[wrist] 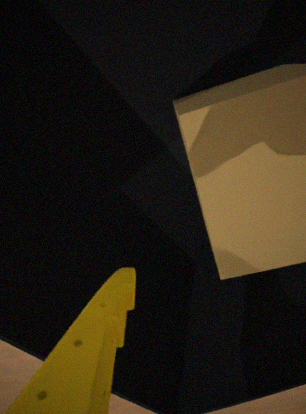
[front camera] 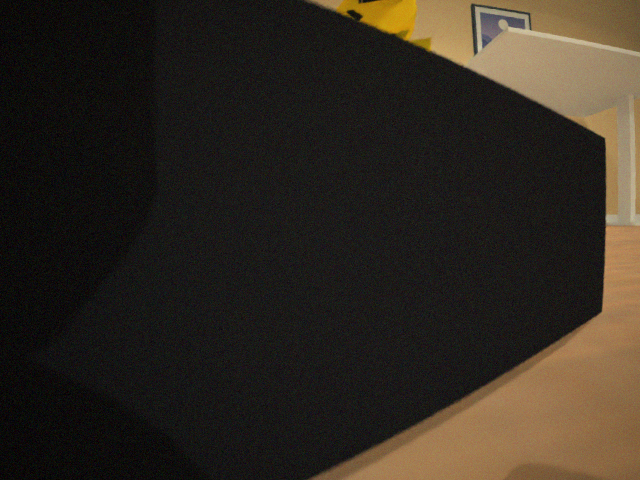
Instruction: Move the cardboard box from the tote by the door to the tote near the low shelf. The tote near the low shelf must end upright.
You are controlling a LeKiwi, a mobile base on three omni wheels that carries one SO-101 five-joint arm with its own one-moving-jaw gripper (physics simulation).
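Places are measured from the arm's base along level axes (x back, y left, z down), in millimetres.
Where they show: hand, its tool point: [wrist: 134, 283].
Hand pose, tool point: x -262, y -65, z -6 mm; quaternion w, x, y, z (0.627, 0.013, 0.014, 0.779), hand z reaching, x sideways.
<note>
Things, the pixels of their centre, and the offset from my tool point. Level surfaces: height alone.
- dark tote, middle of its body: [front camera: 293, 234] dx +55, dy +79, dz +46 mm
- tan cardboard box, middle of its body: [wrist: 252, 175] dx -6, dy +56, dz +68 mm
- white table, height of its surface: dz -829 mm
- Wooden floor, height of its surface: dz +96 mm
A dark tote [front camera: 372, 232] [wrist: 155, 350] fills most of the front view, close to the camera, its wall standing on the floor. Neither view shows whether it is the one by the door or the one near the low shelf. The tan cardboard box [wrist: 250, 200] lies inside the tote in the wrist view, right of and beyond the jaw tip, its right part cut off by the picture edge. My gripper is fully open and empty. Its notched yellow fixed jaw [wrist: 107, 335] is apart from the box; the moving jaw is out of the picture. Yellow arm parts show above the tote wall in the front view.
A white table [front camera: 558, 67] with a pale leg [front camera: 626, 160] stands behind the tote at the right. A framed picture [front camera: 474, 31] hangs on the wall. Wooden floor [front camera: 516, 413] [wrist: 15, 375] shows along the tote's lower right side and at the wrist view's bottom corners.
</note>
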